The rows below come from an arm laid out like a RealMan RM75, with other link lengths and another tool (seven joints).
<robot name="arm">
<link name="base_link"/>
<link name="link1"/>
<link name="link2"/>
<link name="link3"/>
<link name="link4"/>
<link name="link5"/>
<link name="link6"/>
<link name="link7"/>
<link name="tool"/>
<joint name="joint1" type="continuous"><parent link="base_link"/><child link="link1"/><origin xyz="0 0 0.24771" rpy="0 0 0"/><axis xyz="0 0 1"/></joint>
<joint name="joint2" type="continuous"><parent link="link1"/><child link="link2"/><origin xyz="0 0 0" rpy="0 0 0"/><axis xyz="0 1 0"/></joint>
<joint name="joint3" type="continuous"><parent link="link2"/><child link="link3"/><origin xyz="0 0 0.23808" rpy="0 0 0"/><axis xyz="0 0 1"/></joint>
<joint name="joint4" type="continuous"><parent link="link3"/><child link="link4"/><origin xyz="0 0 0" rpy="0 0 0"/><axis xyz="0 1 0"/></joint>
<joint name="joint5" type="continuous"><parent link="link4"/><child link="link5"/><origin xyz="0 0 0.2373" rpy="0 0 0"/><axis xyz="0 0 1"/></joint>
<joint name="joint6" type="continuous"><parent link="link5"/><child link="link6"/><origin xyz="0 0 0" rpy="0 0 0"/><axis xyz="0 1 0"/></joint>
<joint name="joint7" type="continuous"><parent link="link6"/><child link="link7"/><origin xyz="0 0 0.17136" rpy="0 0 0"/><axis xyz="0 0 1"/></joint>
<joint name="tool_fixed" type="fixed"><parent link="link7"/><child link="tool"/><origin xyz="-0.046 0.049 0.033" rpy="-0.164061 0 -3.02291"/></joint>
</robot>
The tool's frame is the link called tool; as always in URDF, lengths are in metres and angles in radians. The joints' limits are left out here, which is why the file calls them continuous.
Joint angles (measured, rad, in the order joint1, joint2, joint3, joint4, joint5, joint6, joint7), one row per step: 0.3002, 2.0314, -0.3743, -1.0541, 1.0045, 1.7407, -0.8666; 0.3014, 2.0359, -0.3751, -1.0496, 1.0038, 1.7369, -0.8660; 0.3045, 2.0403, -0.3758, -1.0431, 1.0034, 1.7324, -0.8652; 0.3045, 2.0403, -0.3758, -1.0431, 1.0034, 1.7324, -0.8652; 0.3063, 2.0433, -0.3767, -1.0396, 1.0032, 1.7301, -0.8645; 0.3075, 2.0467, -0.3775, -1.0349, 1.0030, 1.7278, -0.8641; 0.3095, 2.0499, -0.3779, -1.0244, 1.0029, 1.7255, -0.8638; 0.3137, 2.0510, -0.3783, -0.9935, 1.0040, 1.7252, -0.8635; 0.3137, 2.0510, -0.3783, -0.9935, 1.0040, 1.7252, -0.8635; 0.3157, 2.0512, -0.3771, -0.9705, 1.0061, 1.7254, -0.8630; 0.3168, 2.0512, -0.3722, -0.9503, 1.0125, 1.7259, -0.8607; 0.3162, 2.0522, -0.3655, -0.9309, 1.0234, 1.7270, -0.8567; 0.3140, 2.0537, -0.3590, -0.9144, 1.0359, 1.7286, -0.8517; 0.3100, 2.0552, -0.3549, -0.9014, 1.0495, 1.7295, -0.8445; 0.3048, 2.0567, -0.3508, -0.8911, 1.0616, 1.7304, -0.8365; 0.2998, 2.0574, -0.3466, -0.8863, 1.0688, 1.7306, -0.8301
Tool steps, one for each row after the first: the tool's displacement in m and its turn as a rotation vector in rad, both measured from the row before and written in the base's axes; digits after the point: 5 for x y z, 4 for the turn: 0.00000, 0.00059, -0.00246, -0.0017, 0.0061, -0.0026; -0.00042, 0.00117, -0.00268, -0.0018, 0.0077, -0.0018; 0.00000, 0.00000, 0.00000, 0.0000, 0.0000, 0.0000; -0.00043, 0.00065, -0.00180, -0.0018, 0.0048, -0.0007; -0.00018, 0.00041, -0.00216, -0.0023, 0.0060, -0.0016; 0.00004, 0.00043, -0.00308, -0.0044, 0.0108, -0.0027; 0.00058, 0.00019, -0.00611, -0.0136, 0.0273, -0.0056; 0.00000, 0.00000, 0.00000, 0.0000, 0.0000, 0.0000; 0.00076, -0.00021, -0.00384, -0.0081, 0.0212, -0.0055; 0.00076, -0.00014, -0.00175, -0.0012, 0.0233, -0.0066; 0.00078, -0.00042, -0.00084, 0.0030, 0.0278, -0.0081; 0.00084, -0.00072, -0.00023, 0.0048, 0.0275, -0.0085; 0.00106, -0.00082, 0.00023, 0.0051, 0.0255, -0.0098; 0.00155, -0.00111, 0.00054, 0.0051, 0.0229, -0.0114; 0.00188, -0.00107, 0.00108, 0.0050, 0.0136, -0.0105
